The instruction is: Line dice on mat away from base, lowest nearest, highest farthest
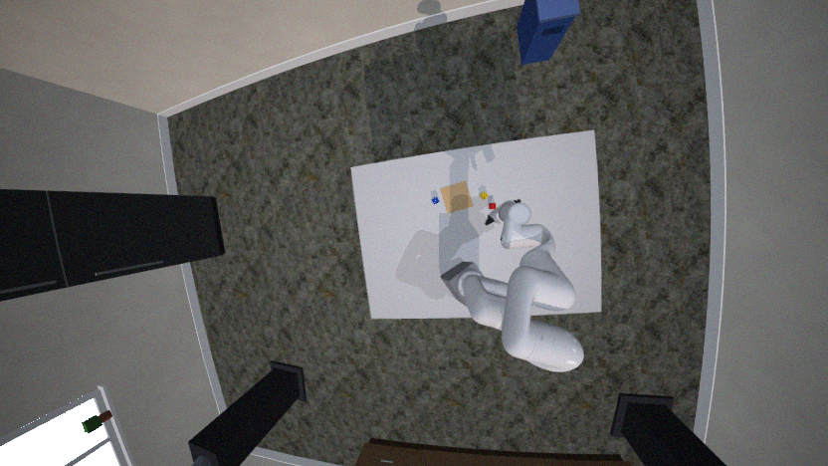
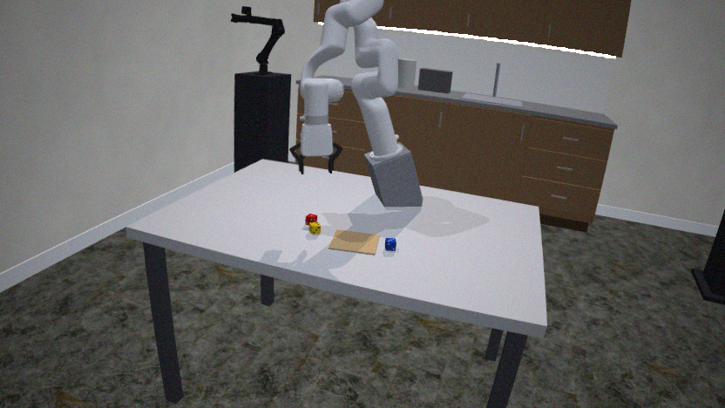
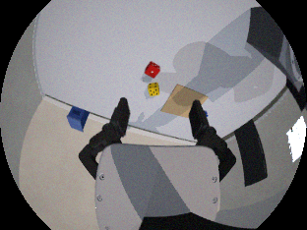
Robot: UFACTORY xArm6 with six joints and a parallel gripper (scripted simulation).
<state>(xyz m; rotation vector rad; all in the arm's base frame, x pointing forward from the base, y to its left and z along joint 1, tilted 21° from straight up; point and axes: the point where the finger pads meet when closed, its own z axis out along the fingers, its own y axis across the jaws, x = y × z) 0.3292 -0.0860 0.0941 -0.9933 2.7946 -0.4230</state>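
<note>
My hand is 160 mm above the red die and 30 mm short of it. From my hand the other things lie so: yellow die (160 mm below, 80 mm ahead, 50 mm to the left); blue die (300 mm to the left, 160 mm below, 50 mm ahead); tan mat (190 mm to the left, 180 mm below, 70 mm ahead).
</note>
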